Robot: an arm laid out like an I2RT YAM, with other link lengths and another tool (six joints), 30 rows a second.
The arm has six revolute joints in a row. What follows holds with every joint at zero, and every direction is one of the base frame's. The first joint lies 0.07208 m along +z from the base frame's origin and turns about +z. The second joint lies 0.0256 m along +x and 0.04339 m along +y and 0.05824 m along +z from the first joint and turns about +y. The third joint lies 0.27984 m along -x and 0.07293 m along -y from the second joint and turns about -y. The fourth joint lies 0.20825 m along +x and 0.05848 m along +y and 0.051 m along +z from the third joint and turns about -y. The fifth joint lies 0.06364 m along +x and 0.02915 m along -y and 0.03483 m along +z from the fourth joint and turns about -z. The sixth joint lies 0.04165 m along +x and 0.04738 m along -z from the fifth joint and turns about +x. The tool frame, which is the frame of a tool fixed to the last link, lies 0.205 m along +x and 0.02 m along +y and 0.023 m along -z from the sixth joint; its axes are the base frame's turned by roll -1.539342, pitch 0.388 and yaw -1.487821 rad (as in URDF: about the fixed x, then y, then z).
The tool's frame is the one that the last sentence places.
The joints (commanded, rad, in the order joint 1, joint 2, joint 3, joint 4, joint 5, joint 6), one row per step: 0.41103 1.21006 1.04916 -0.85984 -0.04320 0.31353; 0.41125 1.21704 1.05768 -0.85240 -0.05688 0.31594; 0.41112 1.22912 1.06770 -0.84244 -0.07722 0.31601; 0.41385 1.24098 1.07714 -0.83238 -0.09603 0.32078; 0.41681 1.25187 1.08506 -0.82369 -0.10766 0.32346; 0.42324 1.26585 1.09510 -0.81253 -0.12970 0.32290; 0.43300 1.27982 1.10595 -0.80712 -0.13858 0.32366; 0.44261 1.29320 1.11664 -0.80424 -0.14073 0.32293; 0.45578 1.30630 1.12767 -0.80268 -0.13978 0.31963; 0.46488 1.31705 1.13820 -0.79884 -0.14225 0.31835; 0.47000 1.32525 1.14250 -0.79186 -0.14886 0.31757; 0.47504 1.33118 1.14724 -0.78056 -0.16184 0.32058; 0.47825 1.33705 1.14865 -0.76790 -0.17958 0.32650; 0.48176 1.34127 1.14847 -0.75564 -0.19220 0.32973; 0.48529 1.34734 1.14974 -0.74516 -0.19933 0.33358; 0.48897 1.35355 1.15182 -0.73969 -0.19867 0.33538; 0.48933 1.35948 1.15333 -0.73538 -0.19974 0.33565
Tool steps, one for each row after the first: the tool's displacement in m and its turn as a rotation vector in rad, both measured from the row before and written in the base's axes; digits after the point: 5 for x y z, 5 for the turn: 0.00234 0.00479 0.00274 0.01536 -0.00297 0.00538; 0.00255 0.00649 0.00256 0.01896 -0.00035 0.01067; 0.00217 0.00689 0.00249 0.01975 0.00075 0.00889; 0.00222 0.00506 0.00170 0.01245 -0.00047 0.00707; 0.00134 0.00853 0.00241 0.01948 0.00072 0.01904; 0.00111 0.00612 0.00126 0.00801 0.00125 0.01406; 0.00127 0.00441 0.00060 0.00138 0.00032 0.01141; 0.00068 0.00456 0.00036 -0.00237 -0.00109 0.01536; 0.00136 0.00451 0.00136 0.00289 -0.00281 0.01153; 0.00082 0.00400 0.00051 0.00594 -0.00058 0.00946; 0.00102 0.00588 0.00238 0.01542 -0.00295 0.00993; 0.00023 0.00615 0.00175 0.01919 0.00181 0.00860; 0.00032 0.00490 0.00131 0.01411 -0.00084 0.00824; 0.00102 0.00383 0.00072 0.00937 -0.00065 0.00464; 0.00114 0.00184 -0.00031 0.00091 -0.00063 0.00186; 0.00120 0.00107 -0.00054 0.00082 0.00062 0.00078
